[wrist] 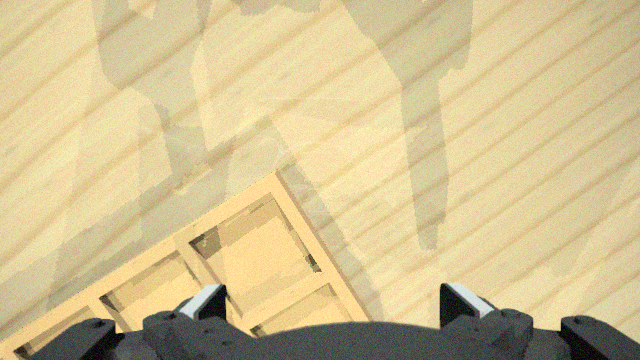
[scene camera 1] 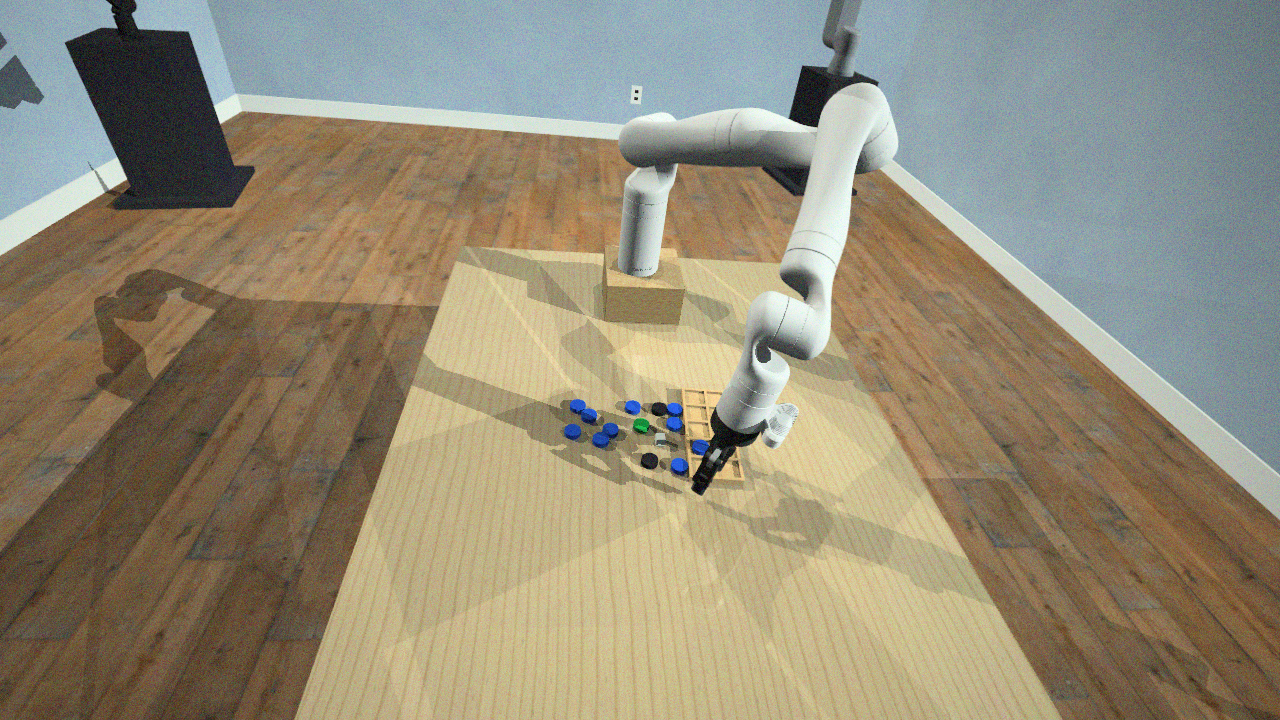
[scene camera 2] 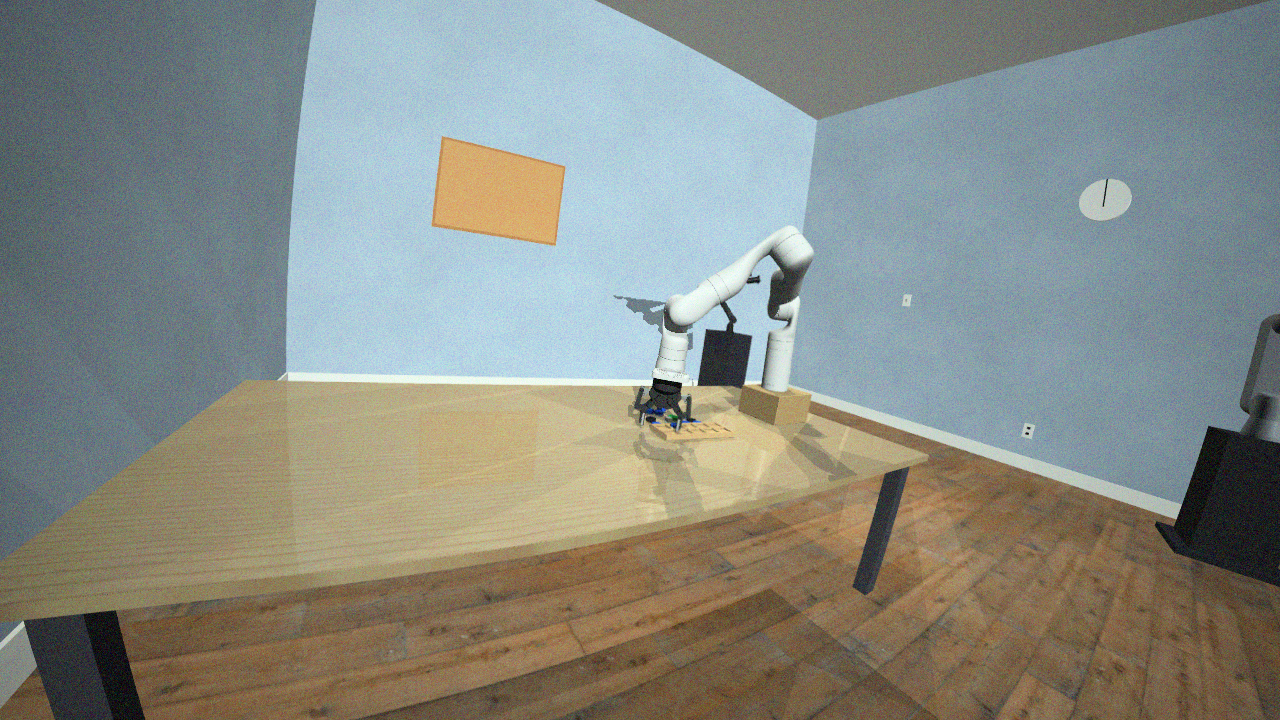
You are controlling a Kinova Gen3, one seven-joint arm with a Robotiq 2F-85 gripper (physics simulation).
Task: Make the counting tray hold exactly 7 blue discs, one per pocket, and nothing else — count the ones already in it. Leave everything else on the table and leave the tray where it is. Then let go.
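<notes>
The wooden counting tray (scene camera 1: 729, 480) (scene camera 2: 707, 437) (wrist: 227, 210) has two rows of pockets; the arm hides part of it in scene camera 1. One blue disc (scene camera 1: 699, 446) shows in a pocket. Blue discs lie along its left side, one (scene camera 1: 679, 466) near the front corner and two farther back (scene camera 1: 674, 423) (scene camera 1: 674, 409). Several more blue discs lie farther left, among them one disc (scene camera 1: 632, 407) and another disc (scene camera 1: 600, 440). My gripper (scene camera 1: 702, 483) (scene camera 2: 660, 425) (wrist: 333, 308) is open and empty, low over the tray's front end. The wrist view shows empty pockets at a corner; no disc shows there.
A black disc (scene camera 1: 649, 460), a white cube (scene camera 1: 660, 439), a green disc (scene camera 1: 641, 425) and another black disc (scene camera 1: 659, 409) lie on the table left of the tray. The arm's wooden base block (scene camera 1: 642, 302) stands at the back of the table.
</notes>
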